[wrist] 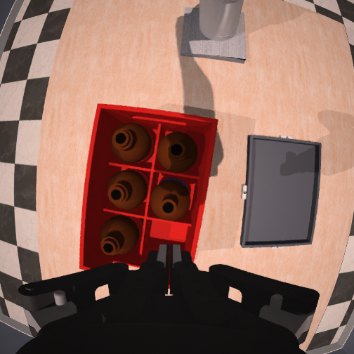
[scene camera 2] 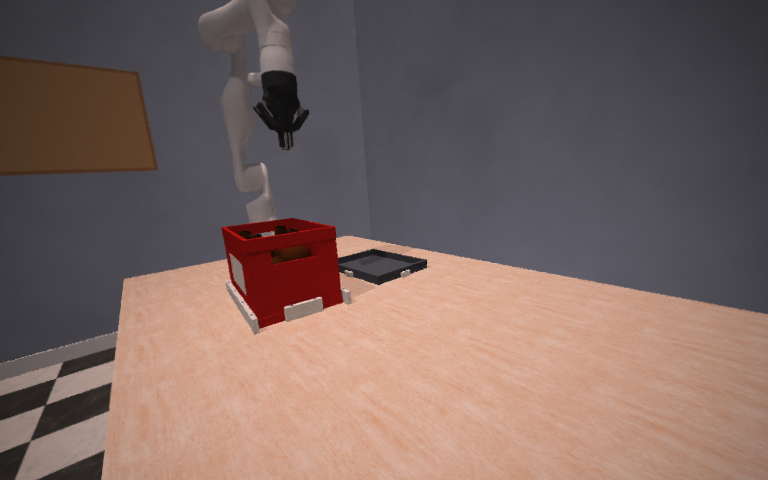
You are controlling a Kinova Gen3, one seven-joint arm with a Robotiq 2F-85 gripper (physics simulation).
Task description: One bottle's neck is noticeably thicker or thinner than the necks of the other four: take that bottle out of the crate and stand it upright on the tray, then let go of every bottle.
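Places are measured from the arm's base along level axes (x back, y right, z up), in millimetres.
Pixels of known places: gripper, fingertip midpoint: (scene camera 2: 287, 150).
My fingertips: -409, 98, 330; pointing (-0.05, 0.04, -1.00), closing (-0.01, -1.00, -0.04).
Observation:
Ahead of a thing's pixels: the offset from my fingertips to its top centre, as dx, dy, dz. "spot": to the spot under its first point.
The red crate @(+13, +51, -173) (scene camera 2: 300, 285) (wrist: 92, 200) stands on the table. Five brown bottles stand in it: three in the left column of the wrist view, at the top (wrist: 131, 145), middle (wrist: 131, 190) and bottom (wrist: 122, 232), and two in the right column, at the top (wrist: 182, 160) and middle (wrist: 170, 195). The bottom right compartment holds no bottle. I cannot tell which neck differs. My gripper (scene camera 2: 286, 148) (wrist: 169, 256) is shut and empty, high above the crate. The dark tray @(+3, -248, -323) (scene camera 2: 373, 263) (wrist: 280, 205) lies right of the crate, with no bottle on it.
Low white blocks @(-129, +72, -318) (scene camera 2: 303, 309) stand against the crate's foot. Small white blocks @(spot: -131, -237, -338) (scene camera 2: 405, 273) (wrist: 244, 192) sit at the tray's edges. The crate's walls and red dividers (wrist: 155, 150) surround the bottles. The arm's base (wrist: 219, 20) stands on a grey plate (wrist: 192, 45) beyond the crate.

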